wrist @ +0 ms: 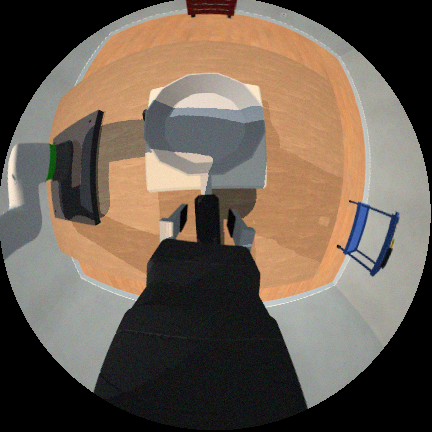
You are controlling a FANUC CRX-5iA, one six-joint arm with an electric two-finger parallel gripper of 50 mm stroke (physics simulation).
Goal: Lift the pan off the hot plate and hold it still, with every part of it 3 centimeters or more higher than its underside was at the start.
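Places are measured from the arm's base along level axes (x back, y left, z down), in metres.
Pixels of known places: gripper, fingertip midpoint: [207, 214]; arm's base at its link origin: [62, 161].
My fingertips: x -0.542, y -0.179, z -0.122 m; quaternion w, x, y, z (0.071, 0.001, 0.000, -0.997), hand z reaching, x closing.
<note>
Ahead of a thing's pixels: the offset from my fingertips to its top centre. "pt": to the spot under its first point. Level surfaces: height alone.
A grey round pan [205, 132] sits on the cream square hot plate {pt dx +0.065, dy +0.041, dz +0.087 m} [172, 180] in the upper middle of the wrist view. Its short grey neck points toward my gripper and ends in a black handle {pt dx +0.000, dy -0.008, dz +0.022 m} [207, 215]. My gripper [207, 214] is open, with one finger on the left and one on the right of the handle and a gap visible on both sides. The handle's rear end is hidden by the gripper's black body. The height of the fingers relative to the handle is hard to tell.
A dark panel-like object [95, 170] joins a light grey arm part with a green ring [51, 162] at the left. A blue cart [357, 227] stands beyond the table at the right. A dark red object [211, 7] is at the top edge. The wooden table {dz +0.148 m} [305, 125] lies beneath the hot plate.
</note>
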